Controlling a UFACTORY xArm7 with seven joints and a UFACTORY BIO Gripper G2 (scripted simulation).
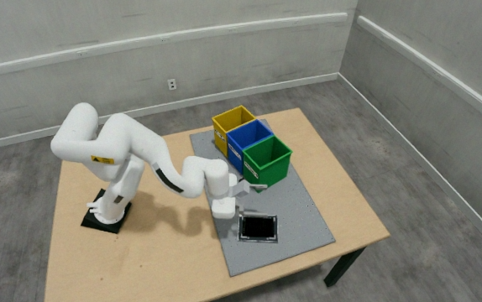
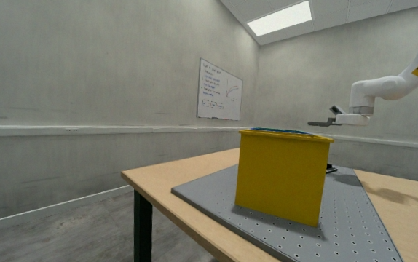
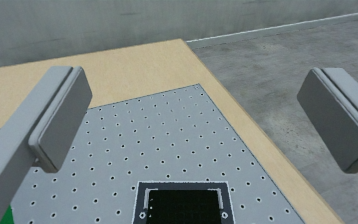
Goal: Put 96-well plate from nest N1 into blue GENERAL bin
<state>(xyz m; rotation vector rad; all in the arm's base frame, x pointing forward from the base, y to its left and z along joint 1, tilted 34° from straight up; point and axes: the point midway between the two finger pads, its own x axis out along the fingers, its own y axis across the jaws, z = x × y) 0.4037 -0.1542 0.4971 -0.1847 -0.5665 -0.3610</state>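
Now: hand 20 cm above the black 96-well plate. From my hand the other things lie so: blue bin (36 cm to the left, 13 cm below, 12 cm ahead); green bin (24 cm to the left, 15 cm ahead, 13 cm below); plate nest N1 (21 cm below).
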